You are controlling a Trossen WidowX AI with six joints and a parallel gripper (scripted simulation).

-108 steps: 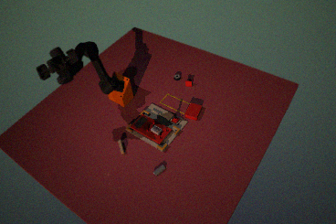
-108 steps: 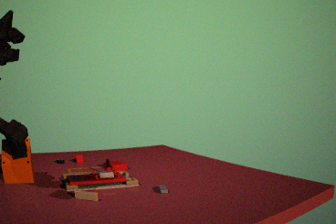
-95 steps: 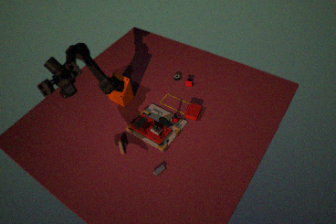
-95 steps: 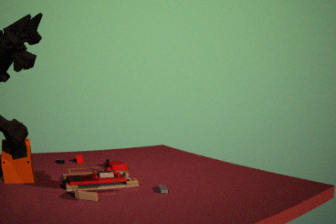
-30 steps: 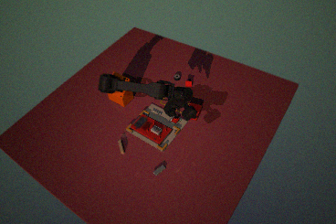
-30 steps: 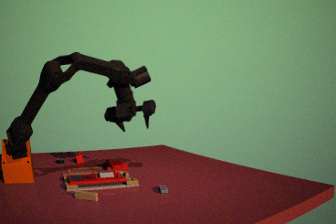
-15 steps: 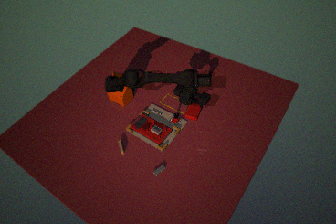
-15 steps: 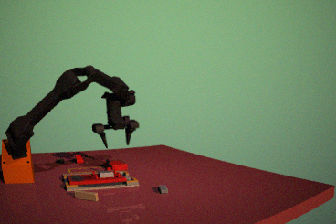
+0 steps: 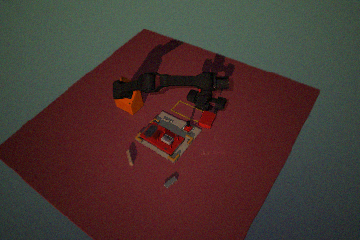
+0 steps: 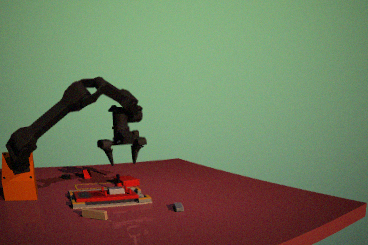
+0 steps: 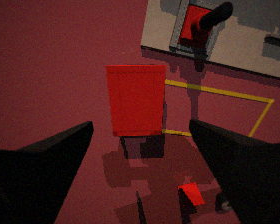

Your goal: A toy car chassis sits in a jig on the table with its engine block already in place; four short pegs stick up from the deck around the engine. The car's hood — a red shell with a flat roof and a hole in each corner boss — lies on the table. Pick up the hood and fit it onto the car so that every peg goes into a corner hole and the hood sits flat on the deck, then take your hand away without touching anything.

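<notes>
Right now my gripper tip is 60 mm above the red hood. Also, from my gripper tip: tan wooden bar (240 mm behind, 370 mm to the right, 60 mm below); then dark wheel (210 mm behind, 220 mm to the left, 70 mm below); then grey engine block (110 mm behind, 210 mm to the right, 50 mm below).
</notes>
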